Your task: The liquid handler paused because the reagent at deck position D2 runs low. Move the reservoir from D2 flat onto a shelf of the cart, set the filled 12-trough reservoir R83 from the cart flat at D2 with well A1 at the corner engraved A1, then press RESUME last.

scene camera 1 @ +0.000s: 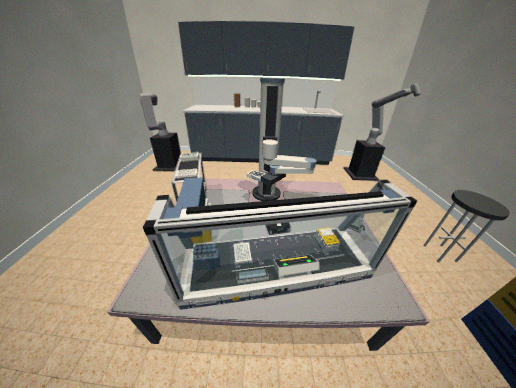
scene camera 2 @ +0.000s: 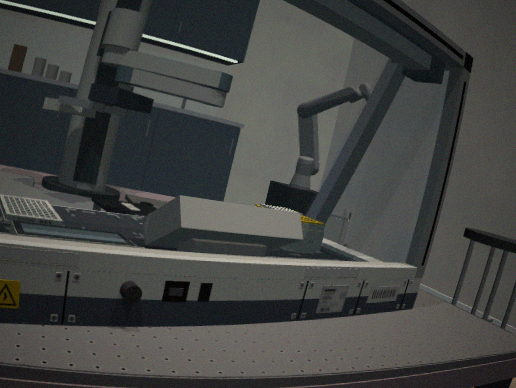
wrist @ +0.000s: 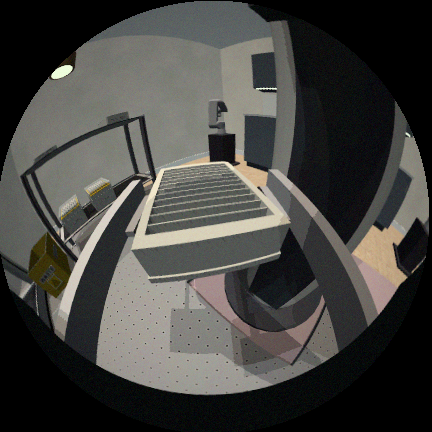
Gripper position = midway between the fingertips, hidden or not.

Note:
My gripper (wrist: 204, 182) holds a white-framed 12-trough reservoir, clear of everything else. Also in view: a yellow waste bin (wrist: 48, 267) and an enclosure frame (scene camera 2: 417, 22).

